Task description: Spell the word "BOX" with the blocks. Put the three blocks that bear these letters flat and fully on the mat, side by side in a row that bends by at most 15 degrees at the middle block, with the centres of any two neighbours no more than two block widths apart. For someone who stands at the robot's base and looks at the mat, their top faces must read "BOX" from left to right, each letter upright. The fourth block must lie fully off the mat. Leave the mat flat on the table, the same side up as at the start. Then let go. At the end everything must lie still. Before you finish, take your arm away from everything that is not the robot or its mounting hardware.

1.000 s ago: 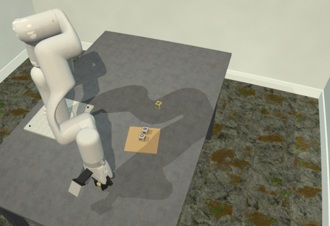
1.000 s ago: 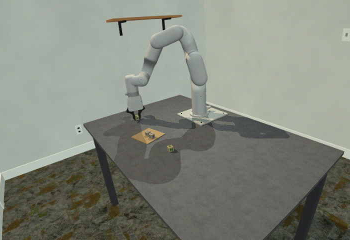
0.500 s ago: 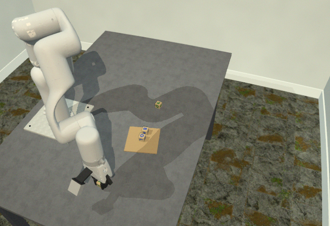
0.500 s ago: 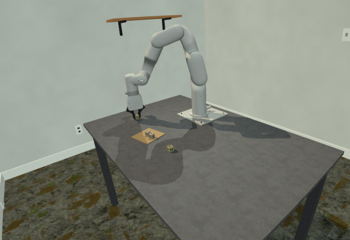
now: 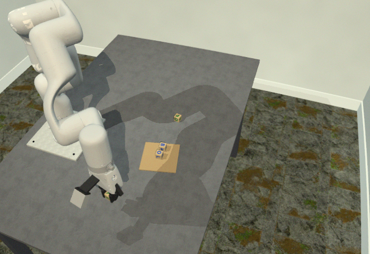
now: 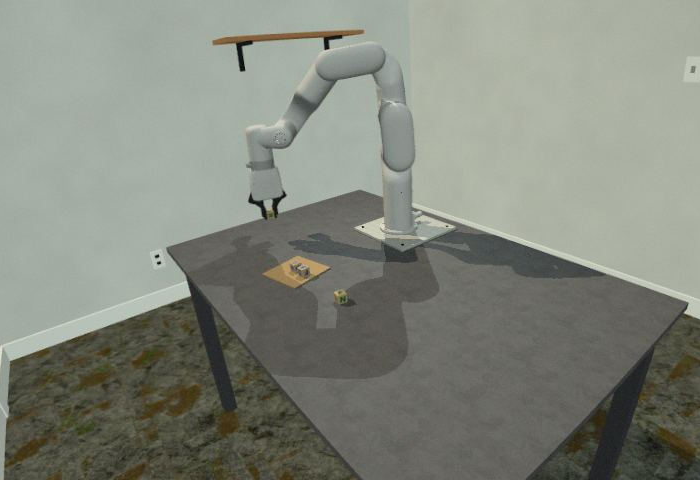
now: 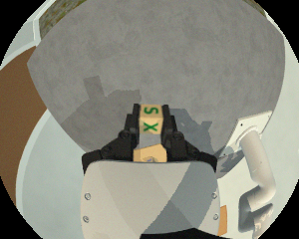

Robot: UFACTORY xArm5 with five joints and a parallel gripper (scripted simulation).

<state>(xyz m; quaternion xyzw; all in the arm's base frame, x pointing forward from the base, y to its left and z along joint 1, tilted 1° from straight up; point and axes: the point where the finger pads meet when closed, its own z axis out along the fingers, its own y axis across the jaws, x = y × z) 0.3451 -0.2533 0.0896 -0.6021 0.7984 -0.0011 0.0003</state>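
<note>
The O block lies 27 cm to the left of my hand, 8 cm below it and 6 cm ahead of it. Also, from my hand: X block 1 cm below; B block 31 cm to the left, 8 cm below, 6 cm ahead; tan mat 27 cm to the left, 10 cm below, 6 cm ahead.
</note>
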